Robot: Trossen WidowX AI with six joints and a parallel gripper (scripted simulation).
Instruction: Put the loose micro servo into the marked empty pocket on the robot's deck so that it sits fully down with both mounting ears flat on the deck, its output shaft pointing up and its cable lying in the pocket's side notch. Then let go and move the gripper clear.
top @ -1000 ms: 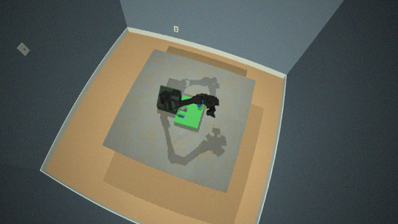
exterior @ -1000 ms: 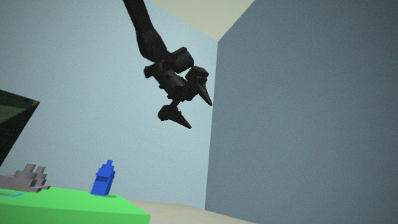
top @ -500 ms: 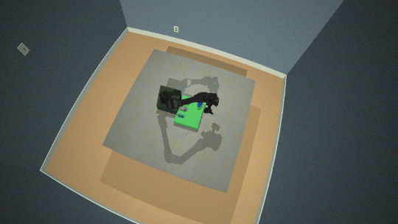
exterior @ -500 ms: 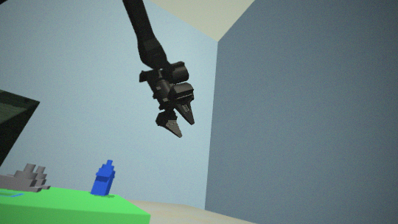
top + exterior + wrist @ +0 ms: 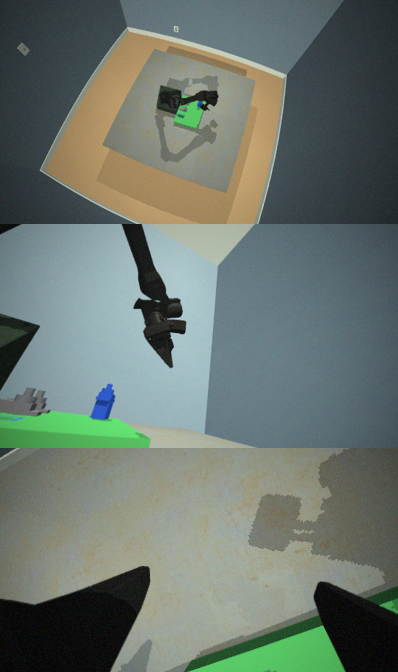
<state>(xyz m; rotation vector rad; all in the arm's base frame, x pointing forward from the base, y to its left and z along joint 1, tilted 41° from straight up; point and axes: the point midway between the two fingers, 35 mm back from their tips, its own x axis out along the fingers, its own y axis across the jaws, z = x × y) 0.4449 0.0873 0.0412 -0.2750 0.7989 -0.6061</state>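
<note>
The green deck lies 180 mm below my gripper tip, 160 mm behind it and 50 mm to the right of it.
</note>
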